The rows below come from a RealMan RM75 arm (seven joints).
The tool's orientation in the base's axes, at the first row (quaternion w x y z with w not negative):
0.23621, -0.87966, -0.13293, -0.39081
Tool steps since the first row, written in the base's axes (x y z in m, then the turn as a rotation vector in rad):
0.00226, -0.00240, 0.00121, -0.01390, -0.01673, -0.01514
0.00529, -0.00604, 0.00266, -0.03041, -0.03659, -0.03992
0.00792, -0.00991, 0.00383, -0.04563, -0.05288, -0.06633
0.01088, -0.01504, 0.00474, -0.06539, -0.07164, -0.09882
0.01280, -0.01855, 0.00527, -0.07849, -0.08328, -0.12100
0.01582, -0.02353, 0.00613, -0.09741, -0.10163, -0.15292
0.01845, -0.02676, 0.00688, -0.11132, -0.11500, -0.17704
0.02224, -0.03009, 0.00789, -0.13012, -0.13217, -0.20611
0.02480, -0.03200, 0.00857, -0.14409, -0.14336, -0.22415
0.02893, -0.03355, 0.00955, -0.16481, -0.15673, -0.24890
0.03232, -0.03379, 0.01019, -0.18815, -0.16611, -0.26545
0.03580, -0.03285, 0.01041, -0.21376, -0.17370, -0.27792
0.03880, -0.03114, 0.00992, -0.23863, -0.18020, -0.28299
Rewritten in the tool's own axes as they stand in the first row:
0.00228, 0.00262, -0.00054, -0.02135, 0.01317, -0.00855
0.00519, 0.00654, -0.00138, -0.05180, 0.03093, -0.01474
0.00761, 0.01057, -0.00243, -0.08245, 0.04669, -0.01731
0.00999, 0.01591, -0.00378, -0.12078, 0.06455, -0.02046
0.01148, 0.01954, -0.00471, -0.14663, 0.07591, -0.02176
0.01387, 0.02478, -0.00591, -0.18396, 0.09359, -0.02451
0.01601, 0.02841, -0.00638, -0.21189, 0.10669, -0.02608
0.01910, 0.03252, -0.00634, -0.24694, 0.12253, -0.02980
0.02120, 0.03501, -0.00612, -0.27024, 0.13186, -0.03383
0.02458, 0.03775, -0.00492, -0.30312, 0.14230, -0.03929
0.02729, 0.03917, -0.00330, -0.33139, 0.14570, -0.04910
0.02979, 0.03976, -0.00077, -0.35800, 0.14534, -0.06177
0.03149, 0.03971, 0.00228, -0.37852, 0.14206, -0.07773

